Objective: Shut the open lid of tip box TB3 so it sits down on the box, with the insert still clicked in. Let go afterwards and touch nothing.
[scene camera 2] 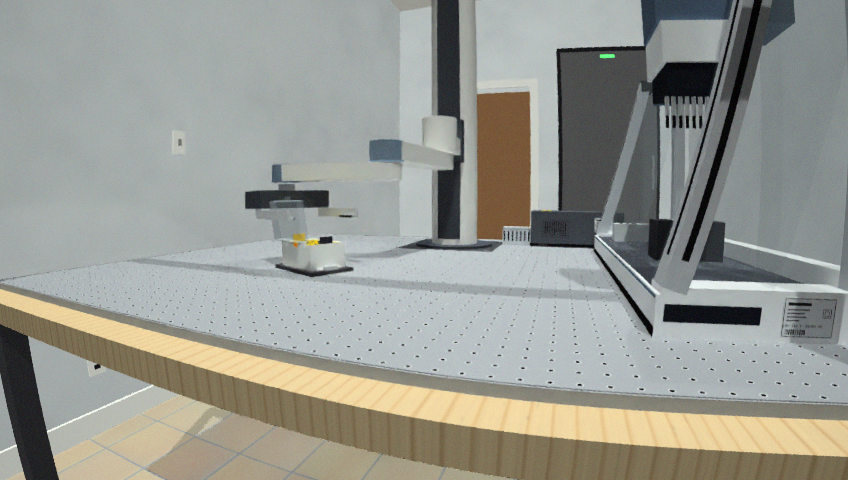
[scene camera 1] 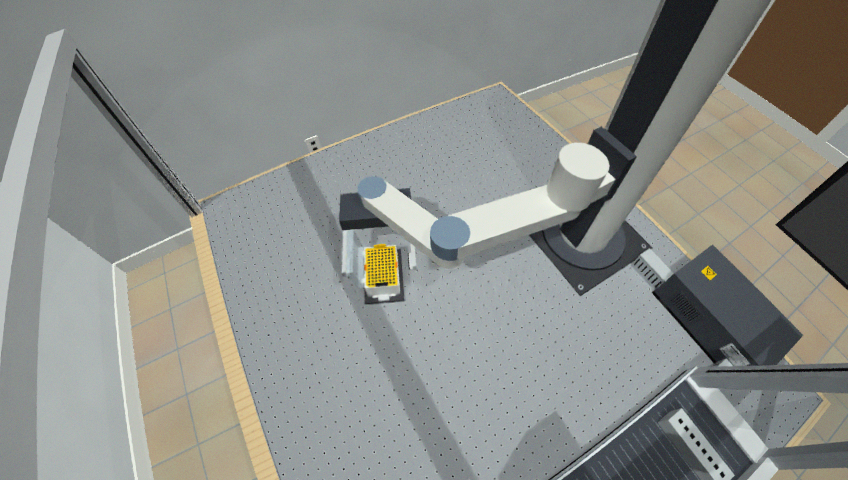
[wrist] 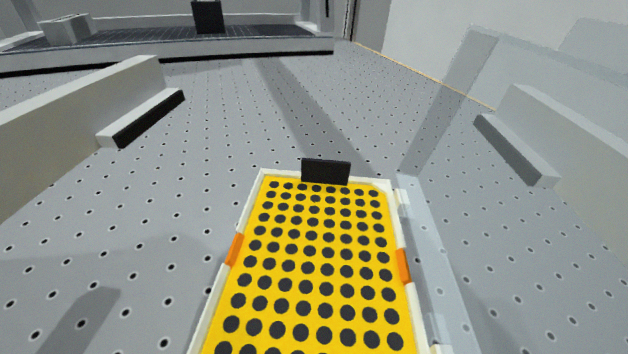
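Seen in the pictures: gripper, fingertip midpoint: [scene camera 2: 324, 214] [scene camera 1: 379, 271] [wrist: 328, 87]; arm's base, origin of the base link: [scene camera 2: 454, 248] [scene camera 1: 582, 234].
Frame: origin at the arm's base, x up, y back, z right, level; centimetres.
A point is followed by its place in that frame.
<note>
The white tip box [scene camera 1: 382, 292] {x 4.0, y -60.2, z 11.4 cm} [scene camera 2: 312, 256] {x 5.1, y -63.4, z 12.8 cm} [wrist: 384, 185] {x 7.2, y -63.4, z 13.2 cm} sits on a dark base [scene camera 1: 400, 295] {x 2.1, y -56.3, z 9.1 cm}; no label reads TB3. Its yellow insert [scene camera 1: 380, 265] {x 7.0, y -57.6, z 17.1 cm} [wrist: 320, 260] {x 7.0, y -57.6, z 16.8 cm} lies level inside, with orange clips [wrist: 235, 249] {x 7.3, y -53.9, z 15.3 cm} [wrist: 403, 266] {x 7.3, y -61.1, z 18.5 cm} at both long sides. A black tab [wrist: 326, 171] {x 8.0, y -59.8, z 11.8 cm} stands at one short end. The clear lid [scene camera 1: 359, 261] {x 8.0, y -61.9, z 20.3 cm} [scene camera 2: 289, 222] {x 11.9, y -64.4, z 17.5 cm} [wrist: 440, 260] {x 8.0, y -62.5, z 19.0 cm} stands open, nearly upright, along one long side. My gripper [scene camera 1: 379, 267] {x 13.4, y -59.3, z 12.3 cm} [scene camera 2: 305, 212] [wrist: 332, 135] {x 13.4, y -59.3, z 12.3 cm} is open and empty above the box. One finger is outside the lid and shows through it in the wrist view; contact is unclear.
The perforated bench [scene camera 1: 333, 380] {x 1.3, y -80.4, z -2.4 cm} [scene camera 2: 446, 321] {x 1.3, y -84.3, z -20.8 cm} carries the arm's column [scene camera 1: 684, 118] {x 49.9, y -2.6, z -7.0 cm} [scene camera 2: 468, 178] {x 23.0, y -4.8, z -5.8 cm}, a dark grey unit [scene camera 1: 737, 297] {x 12.8, y 13.3, z -38.7 cm} [scene camera 2: 562, 228] {x 7.4, y 3.4, z -35.3 cm} beside it, and a large framed machine [scene camera 2: 714, 297] {x 6.1, y -85.0, z -51.5 cm} on the right. The wall [scene camera 1: 208, 89] rises behind the bench.
</note>
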